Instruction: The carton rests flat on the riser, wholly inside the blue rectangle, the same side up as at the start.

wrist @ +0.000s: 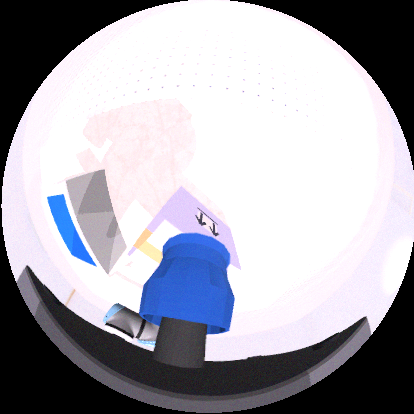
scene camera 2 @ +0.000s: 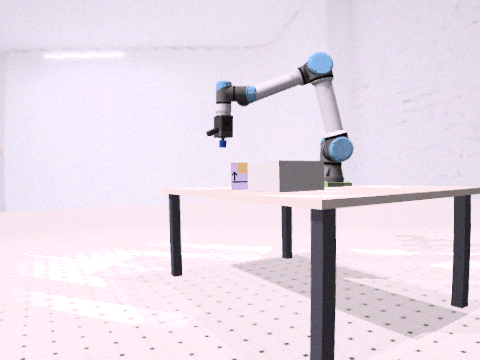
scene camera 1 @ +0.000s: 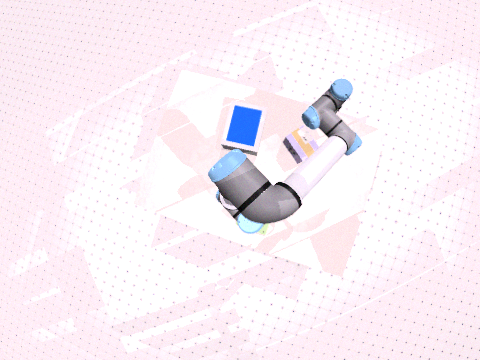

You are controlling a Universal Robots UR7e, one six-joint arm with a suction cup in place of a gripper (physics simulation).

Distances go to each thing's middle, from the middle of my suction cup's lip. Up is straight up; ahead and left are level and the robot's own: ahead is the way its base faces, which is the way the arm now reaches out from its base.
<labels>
I see the carton point(scene camera 1: 300, 144) 150 mm below my suction cup, 110 mm behind it and 20 mm to the left of it. From my suction cup the other things lie so: grey riser point(scene camera 2: 268, 176): 350 mm to the left, 160 mm below, 110 mm behind.
</labels>
